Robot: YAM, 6 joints.
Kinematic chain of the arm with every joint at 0, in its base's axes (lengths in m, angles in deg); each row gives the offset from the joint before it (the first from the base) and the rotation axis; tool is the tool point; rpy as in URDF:
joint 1: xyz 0 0 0.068 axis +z
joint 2: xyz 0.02 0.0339 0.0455 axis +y
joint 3: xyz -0.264 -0.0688 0 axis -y
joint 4: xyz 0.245 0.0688 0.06 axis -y
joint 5: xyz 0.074 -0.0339 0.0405 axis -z
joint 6: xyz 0.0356 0 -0.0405 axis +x
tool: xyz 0 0 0 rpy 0 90 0
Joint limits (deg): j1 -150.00..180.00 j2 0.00..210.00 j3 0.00..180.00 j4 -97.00..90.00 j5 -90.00..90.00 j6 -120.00..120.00
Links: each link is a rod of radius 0.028 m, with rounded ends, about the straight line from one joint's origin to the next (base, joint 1, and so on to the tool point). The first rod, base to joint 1, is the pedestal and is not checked.
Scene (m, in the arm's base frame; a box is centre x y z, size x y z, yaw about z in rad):
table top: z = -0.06
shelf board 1: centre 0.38 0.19 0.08 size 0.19 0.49 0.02 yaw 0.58
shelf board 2: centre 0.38 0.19 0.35 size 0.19 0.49 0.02 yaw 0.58
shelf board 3: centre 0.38 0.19 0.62 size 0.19 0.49 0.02 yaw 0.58
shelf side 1: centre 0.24 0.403 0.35 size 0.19 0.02 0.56 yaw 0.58
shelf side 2: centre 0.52 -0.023 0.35 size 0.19 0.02 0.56 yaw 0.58
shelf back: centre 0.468 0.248 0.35 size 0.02 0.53 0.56 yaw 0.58
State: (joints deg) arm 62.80 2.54 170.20 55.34 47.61 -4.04
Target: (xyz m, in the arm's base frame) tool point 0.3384 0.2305 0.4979
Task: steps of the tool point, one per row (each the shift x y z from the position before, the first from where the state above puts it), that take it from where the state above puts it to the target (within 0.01 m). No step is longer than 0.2 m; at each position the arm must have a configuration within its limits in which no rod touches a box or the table.
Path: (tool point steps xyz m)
1: -0.0246 0.0142 0.1822
2: 0.0114 0.0696 0.1707
3: 0.0502 0.1117 0.1350
4: 0.0841 0.1338 0.0809
5: 0.1056 0.1337 0.0175
6: 0.1098 0.1130 -0.0448
7: 0.0945 0.0773 -0.0957
8: 0.0455 0.0329 0.0119
9: 0.0485 0.0319 0.0001
10: 0.0495 0.0292 -0.0120

